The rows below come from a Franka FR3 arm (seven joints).
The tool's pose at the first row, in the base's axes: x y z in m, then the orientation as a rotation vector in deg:
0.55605 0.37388 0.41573 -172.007 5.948 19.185
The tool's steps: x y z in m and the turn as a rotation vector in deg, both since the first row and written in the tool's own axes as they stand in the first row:
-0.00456 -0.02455 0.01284 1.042 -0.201 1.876
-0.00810 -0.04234 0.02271 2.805 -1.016 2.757
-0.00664 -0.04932 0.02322 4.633 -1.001 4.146
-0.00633 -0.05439 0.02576 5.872 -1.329 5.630
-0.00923 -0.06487 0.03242 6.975 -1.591 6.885
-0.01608 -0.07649 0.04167 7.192 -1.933 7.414
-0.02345 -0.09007 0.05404 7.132 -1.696 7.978
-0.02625 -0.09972 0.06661 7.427 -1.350 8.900
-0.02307 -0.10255 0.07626 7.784 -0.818 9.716
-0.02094 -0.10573 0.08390 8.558 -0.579 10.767
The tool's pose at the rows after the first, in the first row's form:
0.55084 0.40006 0.40702 -171.004 8.880 19.513
0.54672 0.41912 0.40022 -169.109 10.324 20.530
0.54859 0.42602 0.40017 -167.305 12.571 20.348
0.54876 0.43134 0.39820 -165.985 14.834 20.764
0.54535 0.44272 0.39356 -164.794 16.731 21.076
0.53764 0.45576 0.38741 -164.482 17.486 21.581
0.52891 0.47117 0.37858 -164.563 18.324 21.299
0.52426 0.48246 0.36810 -164.286 19.716 20.830
0.52551 0.48631 0.35835 -163.981 20.970 20.074
0.52620 0.49030 0.35083 -163.172 22.552 19.694

